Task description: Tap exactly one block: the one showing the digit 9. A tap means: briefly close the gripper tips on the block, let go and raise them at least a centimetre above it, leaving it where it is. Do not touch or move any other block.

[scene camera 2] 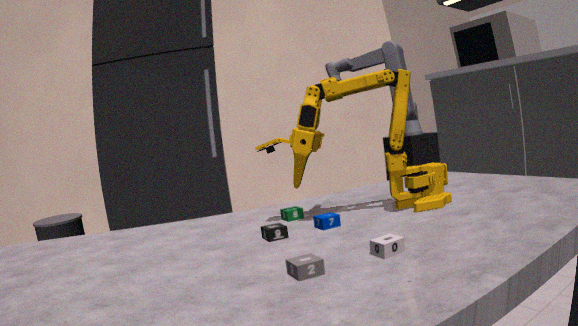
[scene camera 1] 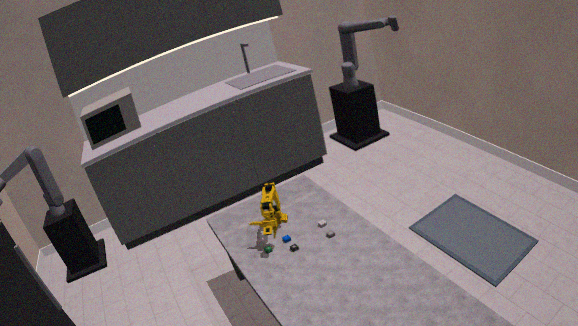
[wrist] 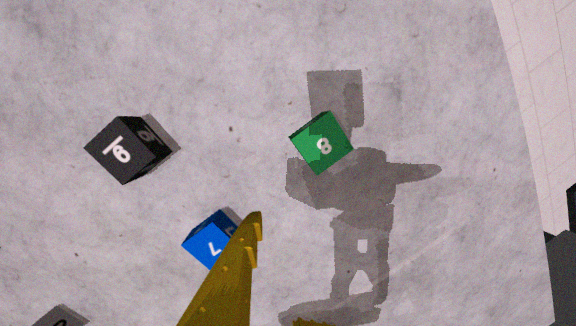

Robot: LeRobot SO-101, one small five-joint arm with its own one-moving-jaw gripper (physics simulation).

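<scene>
The black block (scene camera 1: 294,247) (scene camera 2: 274,232) (wrist: 120,150) sits flat on the table and shows an underlined 9, seen turned in the wrist view. My gripper (scene camera 1: 271,234) (scene camera 2: 298,184) (wrist: 258,219) is fully open and empty, high above the table. In the wrist view one notched jaw shows, its tip to the lower right of the black block and drawn over part of the blue block. The blue block (scene camera 1: 286,238) (scene camera 2: 327,221) (wrist: 207,246) shows 7. The green block (scene camera 1: 268,249) (scene camera 2: 292,214) (wrist: 321,145) shows 8.
The white 0 block (scene camera 1: 322,223) (scene camera 2: 386,246) and the grey 2 block (scene camera 1: 330,234) (scene camera 2: 305,267) stand farther out on the table (scene camera 1: 360,270) (scene camera 2: 150,280). A shaded block (wrist: 59,318) with a dark digit is cut off at the wrist view's lower left. The arm's shadow crosses the green block.
</scene>
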